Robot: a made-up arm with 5 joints.
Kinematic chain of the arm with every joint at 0, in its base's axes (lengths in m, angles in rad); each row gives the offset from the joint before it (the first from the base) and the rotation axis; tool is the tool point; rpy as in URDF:
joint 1: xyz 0 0 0.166 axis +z
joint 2: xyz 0 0 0 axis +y
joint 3: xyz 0.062 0 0.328 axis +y
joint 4: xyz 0.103 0 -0.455 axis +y
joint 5: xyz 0.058 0 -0.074 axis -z
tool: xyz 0 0 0 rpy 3.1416 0 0
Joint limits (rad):
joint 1: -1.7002..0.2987
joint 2: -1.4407..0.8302
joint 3: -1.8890..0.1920
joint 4: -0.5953..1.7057
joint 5: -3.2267..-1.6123
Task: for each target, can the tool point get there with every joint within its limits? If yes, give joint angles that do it. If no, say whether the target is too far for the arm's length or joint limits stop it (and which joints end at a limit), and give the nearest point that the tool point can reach.
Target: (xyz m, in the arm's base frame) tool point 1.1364 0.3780 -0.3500
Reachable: no: too far | nearest point 0.6985 0.2151 0.0032 | short by 0.586 m
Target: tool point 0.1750 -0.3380 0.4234
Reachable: yes | joints -1.0931 -0.6546 -0.4832 -0.4180 -2.0585
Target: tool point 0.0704 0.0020 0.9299
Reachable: yes | joints 0.0284 -0.7959 -1.6929 0.8023 -2.1652
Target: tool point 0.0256 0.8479 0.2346
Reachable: no: joint limits stop it (at a limit: joint 2, joint 3, joint 4) | nearest point 0.0180 0.5965 0.7092 | short by 0.537 m
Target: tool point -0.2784 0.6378 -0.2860
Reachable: no: joint limits stop it (at a limit: joint 2, joint 3) | nearest point -0.0543 0.1244 -0.0235 | short by 0.619 m
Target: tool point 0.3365 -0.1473 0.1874
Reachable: yes | joints -0.4127 -0.3964 -0.4760 1.3005 -2.5581
